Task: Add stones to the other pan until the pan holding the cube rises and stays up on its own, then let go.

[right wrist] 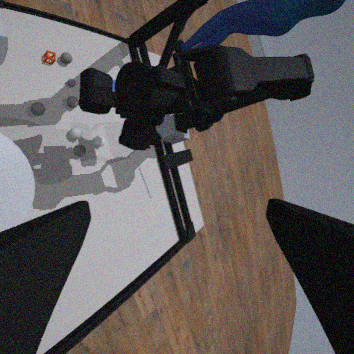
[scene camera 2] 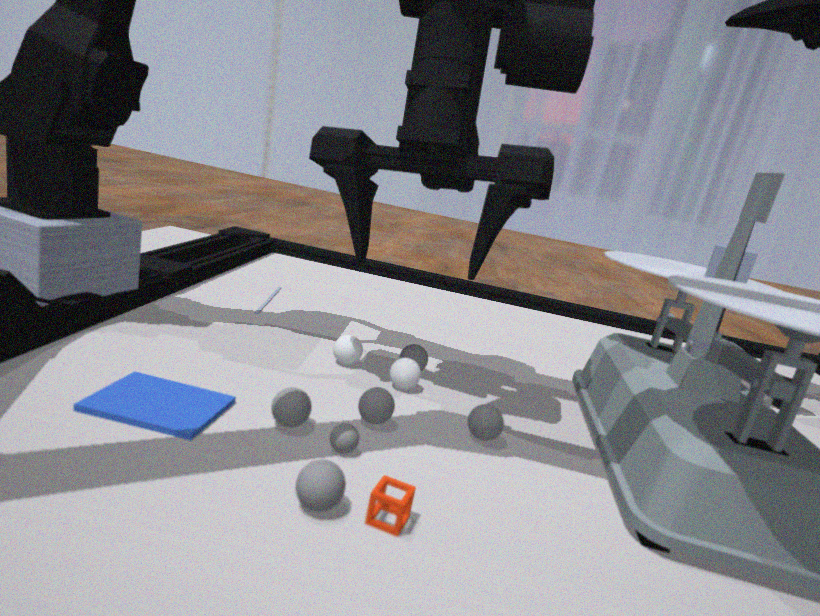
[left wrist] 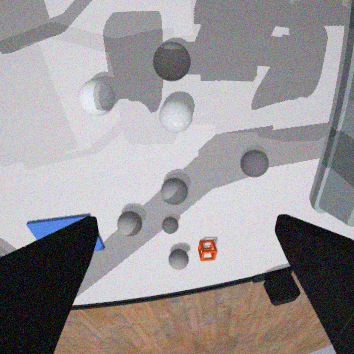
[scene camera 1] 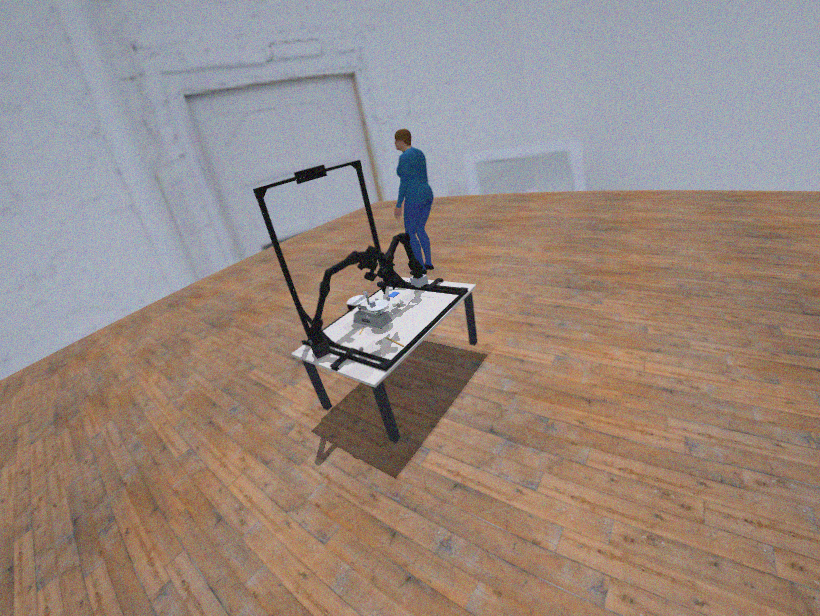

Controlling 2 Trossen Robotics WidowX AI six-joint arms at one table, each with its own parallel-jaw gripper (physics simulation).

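Frame: origin at the left arm's base, x ahead, y left, z up, level; centimetres.
Seen in the pictures: left gripper, fingertip midpoint: (scene camera 2: pixel 414 270) (left wrist: pixel 188 224) (scene camera 1: pixel 389 291); right gripper, fingertip midpoint: (right wrist: pixel 179 208) (scene camera 1: pixel 380 267); left arm's base at its link origin: (right wrist: pixel 179 122) (scene camera 2: pixel 52 210) (scene camera 1: pixel 418 276); right arm's base at its link origin: (scene camera 1: pixel 318 341).
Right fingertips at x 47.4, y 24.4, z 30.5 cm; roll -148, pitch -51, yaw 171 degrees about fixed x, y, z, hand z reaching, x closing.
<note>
Pixels of each thing's top centre, then the offset from my right fingertips to it.
- orange open-frame cube at its top centre: (scene camera 2: pixel 393 489) (left wrist: pixel 208 255) (right wrist: pixel 51 54) dz -37.2, dx -8.0, dy -34.8 cm
- small grey stone at its top centre: (scene camera 2: pixel 346 425) (left wrist: pixel 170 231) dz -37.3, dx -13.6, dy -30.0 cm
- white stone at its top centre: (left wrist: pixel 177 120) (scene camera 2: pixel 408 359) (right wrist: pixel 78 130) dz -36.5, dx -14.3, dy -17.1 cm
- grey balance at its top centre: (scene camera 2: pixel 780 174) (scene camera 1: pixel 364 291) dz -15.9, dx +8.6, dy -13.2 cm
- far pan at its top centre: (scene camera 2: pixel 690 271) (scene camera 1: pixel 377 304) dz -24.8, dx +6.4, dy -4.0 cm
- blue slab at its top centre: (scene camera 2: pixel 160 400) (left wrist: pixel 65 237) dz -38.8, dx -26.3, dy -33.0 cm
- thin rod at its top centre: (scene camera 2: pixel 269 298) dz -39.1, dx -36.5, dy -5.7 cm
An orange open-frame cube (scene camera 2: pixel 401 515) (left wrist: pixel 201 250) lies on the table beside a grey stone (scene camera 2: pixel 320 485) (left wrist: pixel 178 258). Several more round stones, pale to dark grey, lie loose behind it, among them a small grey stone (scene camera 2: pixel 344 438) (left wrist: pixel 170 225) and a white stone (scene camera 2: pixel 405 374) (left wrist: pixel 175 115). The grey balance (scene camera 2: pixel 662 457) stands at the right in scene camera 2; its near pan (scene camera 2: pixel 762 301) and far pan (scene camera 2: pixel 649 263) show nearly edge-on, so their contents are hidden. My left gripper (scene camera 2: pixel 416 268) (left wrist: pixel 188 224) is open and empty above the stones. My right gripper (right wrist: pixel 179 208) is open and empty, raised near the balance.
A blue slab (scene camera 2: pixel 155 404) (left wrist: pixel 50 225) lies left of the stones in scene camera 2. A thin rod (scene camera 2: pixel 268 299) lies farther back. A black frame (scene camera 1: pixel 275 242) rises over the table. A person (scene camera 1: pixel 414 179) stands behind the table.
</note>
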